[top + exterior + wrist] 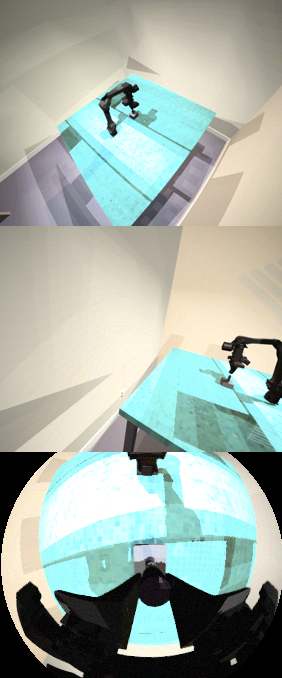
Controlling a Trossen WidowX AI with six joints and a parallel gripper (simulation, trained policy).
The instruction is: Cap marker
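Now: the holder block 11 cm below my gripper tip. Also, from my gripper tip: dark cap: 1 cm above.
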